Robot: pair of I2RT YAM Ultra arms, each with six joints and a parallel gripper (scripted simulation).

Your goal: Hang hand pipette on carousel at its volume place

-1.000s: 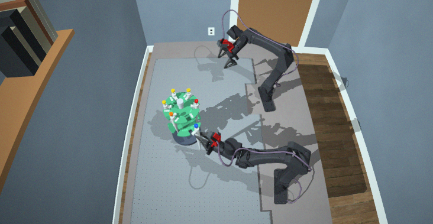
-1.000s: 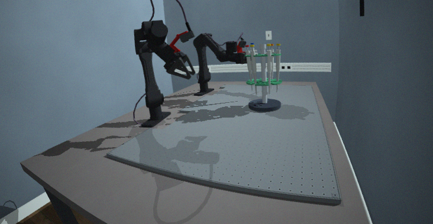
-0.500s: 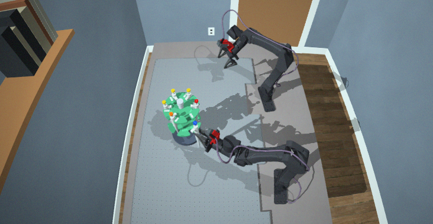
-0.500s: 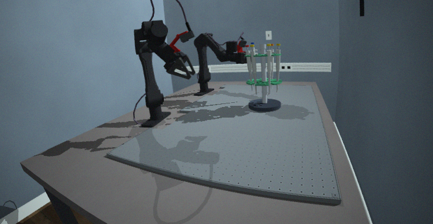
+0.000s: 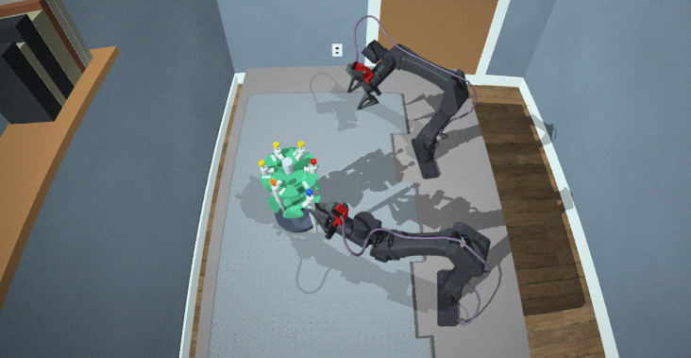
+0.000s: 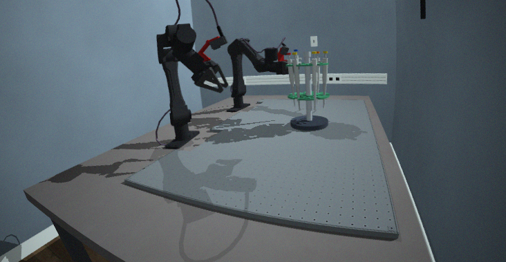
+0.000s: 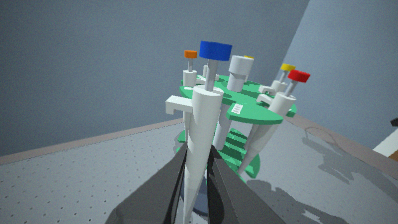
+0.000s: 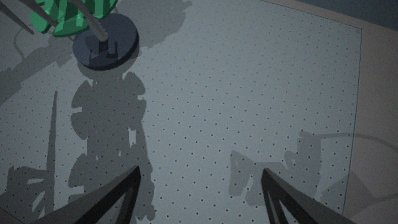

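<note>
Now: the white hand pipette 3 cm below my left hand, 1 cm to the left of it and 1 cm ahead of it.
</note>
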